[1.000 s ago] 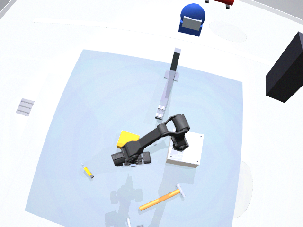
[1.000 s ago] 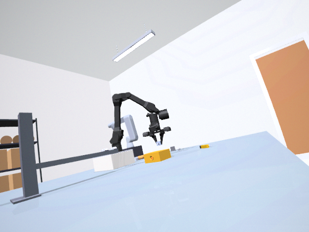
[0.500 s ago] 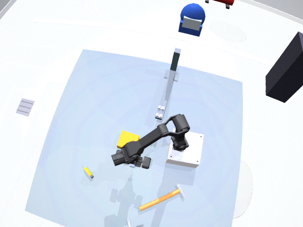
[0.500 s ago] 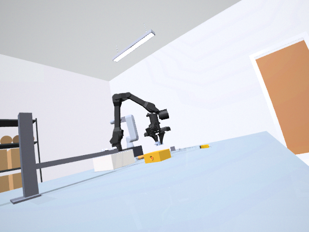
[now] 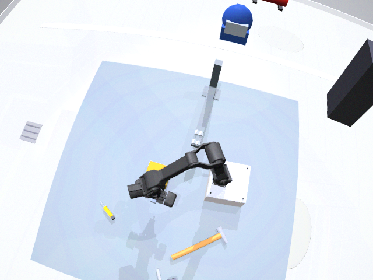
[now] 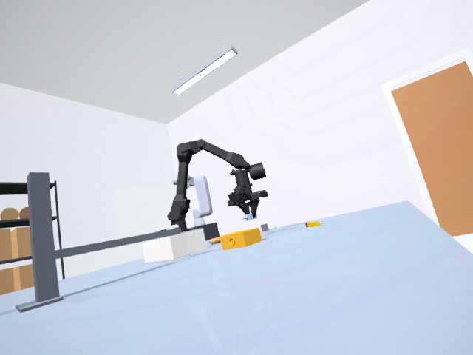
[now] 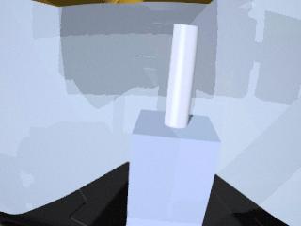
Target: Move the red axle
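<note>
My gripper tip is now 130 mm to the left of the yellow beam, 60 mm above it and 30 mm short of it. Round my gripper tip: yellow tool 210 mm ahead, 130 mm to the left, 80 mm below; grey block 20 mm to the right, 10 mm above.
</note>
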